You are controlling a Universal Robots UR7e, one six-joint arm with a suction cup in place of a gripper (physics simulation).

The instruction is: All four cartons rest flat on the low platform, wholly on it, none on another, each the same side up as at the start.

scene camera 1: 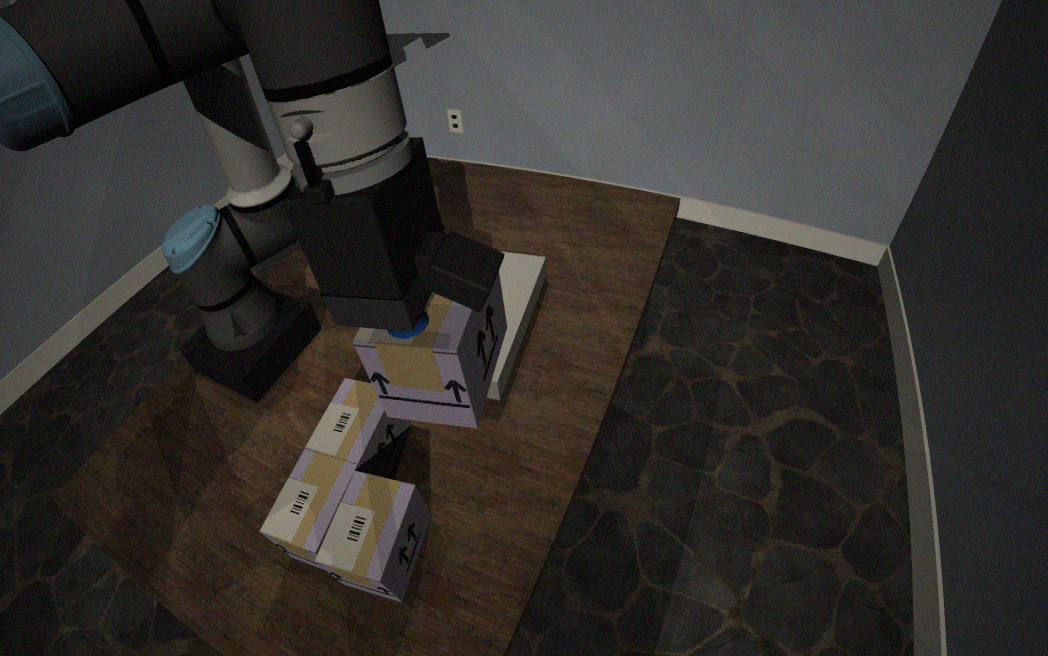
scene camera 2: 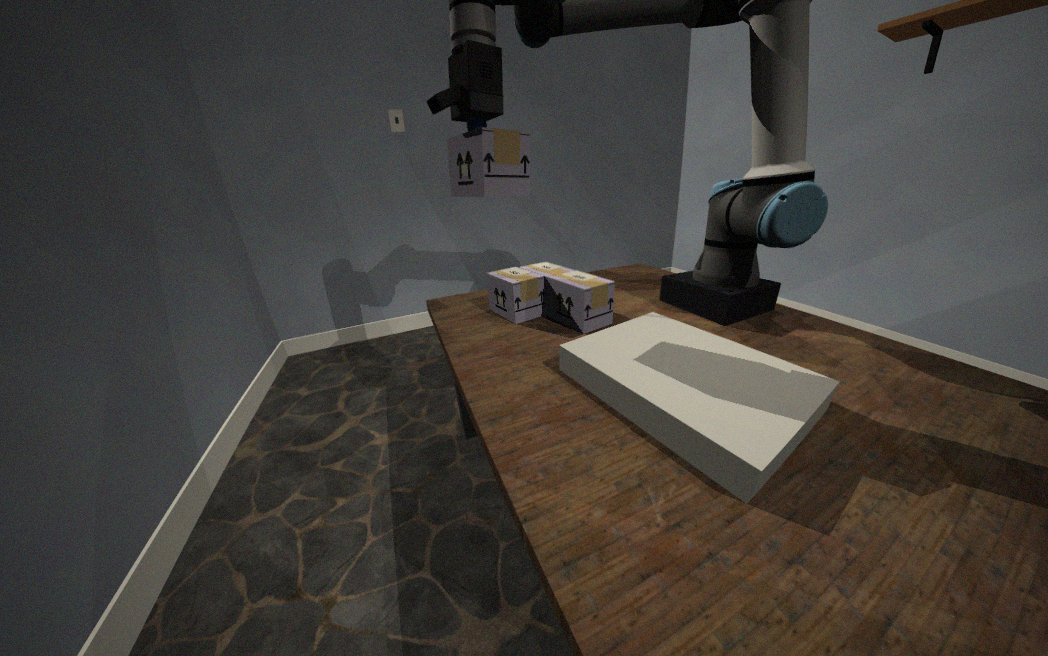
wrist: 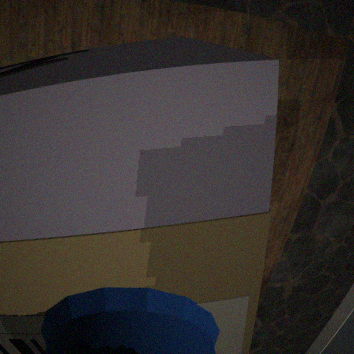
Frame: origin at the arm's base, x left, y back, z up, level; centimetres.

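Seen in the pictures: hand at its tool point: [scene camera 1: 410,335] [wrist: 136,291]; arm's base at its link origin: [scene camera 1: 245,321] [scene camera 2: 724,279].
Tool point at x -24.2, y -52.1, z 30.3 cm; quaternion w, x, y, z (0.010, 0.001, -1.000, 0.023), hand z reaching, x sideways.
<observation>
Offsets run from my tool point to a thing's middle. Level surfaces: height alone.
My gripper's blue suction cup [scene camera 1: 408,328] [scene camera 2: 475,124] [wrist: 131,320] is on the top of a lilac carton {dx +4.0, dy -0.5, dz -3.8 cm} [scene camera 1: 423,386] [scene camera 2: 506,171] [wrist: 90,150] with tan tape. The carton hangs level, high above the table, its arrows pointing up. Three more cartons stand upright on the table, close together: one {dx +6.8, dy +18.7, dz -32.3 cm} [scene camera 1: 341,425] [scene camera 2: 592,300] nearest the platform, one {dx -6.1, dy +19.2, dz -32.3 cm} [scene camera 1: 298,506] [scene camera 2: 545,266] behind it and one {dx -7.3, dy +10.3, dz -32.3 cm} [scene camera 1: 357,529] [scene camera 2: 515,297] beside that. The low white platform {dx +37.3, dy +12.0, dz -34.8 cm} [scene camera 1: 524,282] [scene camera 2: 618,363] bears no carton in scene camera 2; the held carton and arm partly hide it in scene camera 1.
The arm's black base [scene camera 1: 255,363] [scene camera 2: 719,297] stands on the wooden table {dz -37.2 cm} [scene camera 1: 502,479] [scene camera 2: 541,464], beyond the platform in scene camera 2. The table's long edge runs beside the stone floor [scene camera 1: 734,425] [scene camera 2: 324,464]. A wall shelf [scene camera 2: 966,17] is at the upper right.
</observation>
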